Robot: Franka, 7 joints.
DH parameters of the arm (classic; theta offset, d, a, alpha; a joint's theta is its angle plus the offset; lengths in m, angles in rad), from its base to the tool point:
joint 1: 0 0.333 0 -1.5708
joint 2: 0 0 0 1.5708
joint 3: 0 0.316 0.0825 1.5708
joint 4: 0 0 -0.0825 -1.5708
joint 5: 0 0.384 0 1.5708
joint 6: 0 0 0.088 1.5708
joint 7: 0 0.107 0 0
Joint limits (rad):
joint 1: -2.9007..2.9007
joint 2: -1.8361..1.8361
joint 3: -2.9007..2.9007
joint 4: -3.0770..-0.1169
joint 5: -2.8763..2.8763
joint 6: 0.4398..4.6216
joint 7: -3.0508..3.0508
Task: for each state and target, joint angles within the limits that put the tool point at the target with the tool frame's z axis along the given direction. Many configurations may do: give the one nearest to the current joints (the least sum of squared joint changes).
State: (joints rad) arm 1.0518 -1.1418 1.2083 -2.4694 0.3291 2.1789 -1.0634
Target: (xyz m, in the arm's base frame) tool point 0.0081 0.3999 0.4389 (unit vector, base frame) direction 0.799 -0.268 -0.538
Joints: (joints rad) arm 0.2924 -1.1304 1.1988 -2.4557 0.0034 1.9041 -1.0634
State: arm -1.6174 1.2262 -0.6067 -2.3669 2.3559 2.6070 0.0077
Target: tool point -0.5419 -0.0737 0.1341 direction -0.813 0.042 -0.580
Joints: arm -1.7722 1.3109 -1.1189 -2.0571 2.7445 2.6547 0.0077
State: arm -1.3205 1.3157 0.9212 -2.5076 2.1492 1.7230 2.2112
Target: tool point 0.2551 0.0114 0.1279 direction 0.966 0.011 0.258
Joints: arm -1.6547 1.0512 0.6738 -2.9722 1.9736 1.5888 2.2112
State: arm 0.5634 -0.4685 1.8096 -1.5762 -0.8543 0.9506 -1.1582
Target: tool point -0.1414 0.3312 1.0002 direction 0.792 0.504 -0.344
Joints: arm 0.4641 -0.1710 1.5060 -0.7540 -1.0843 1.3087 -1.1582
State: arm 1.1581 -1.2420 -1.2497 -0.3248 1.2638 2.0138 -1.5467
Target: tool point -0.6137 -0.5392 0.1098 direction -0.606 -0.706 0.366
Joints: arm 0.6462 -1.8361 -1.4815 -0.1188 1.3037 2.5074 -1.5467
